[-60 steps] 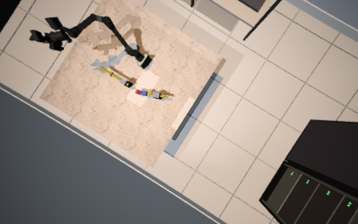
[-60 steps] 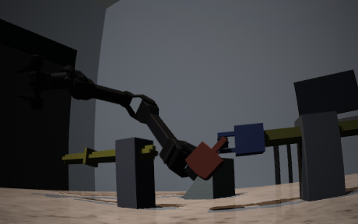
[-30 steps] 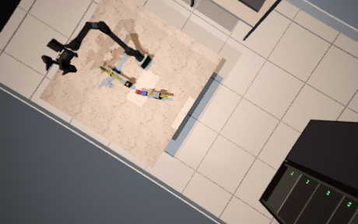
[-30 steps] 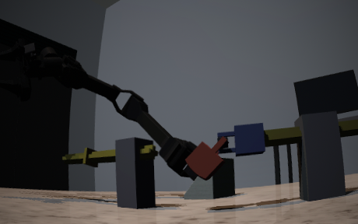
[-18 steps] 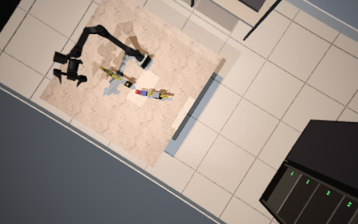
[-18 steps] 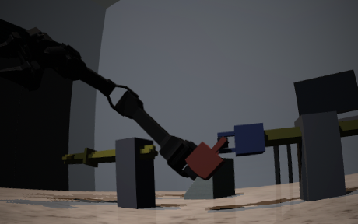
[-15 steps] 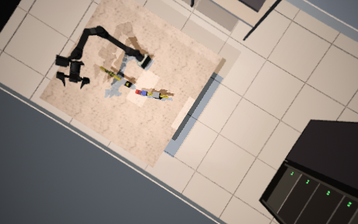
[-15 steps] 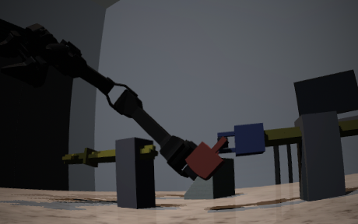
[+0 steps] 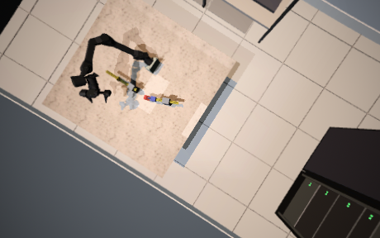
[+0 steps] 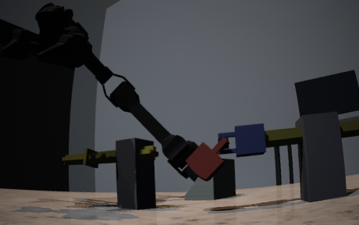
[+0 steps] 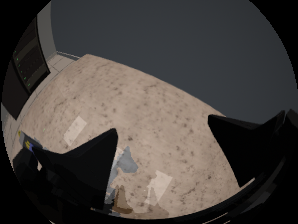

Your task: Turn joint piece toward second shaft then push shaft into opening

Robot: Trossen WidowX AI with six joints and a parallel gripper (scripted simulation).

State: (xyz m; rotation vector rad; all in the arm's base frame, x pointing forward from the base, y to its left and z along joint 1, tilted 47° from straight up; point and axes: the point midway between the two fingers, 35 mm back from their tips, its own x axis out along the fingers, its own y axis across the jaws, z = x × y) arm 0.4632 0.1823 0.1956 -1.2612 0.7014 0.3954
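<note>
Right now the red square joint piece is 250 mm behind my gripper tip, 190 mm to the left of it and 170 mm below it.
</note>
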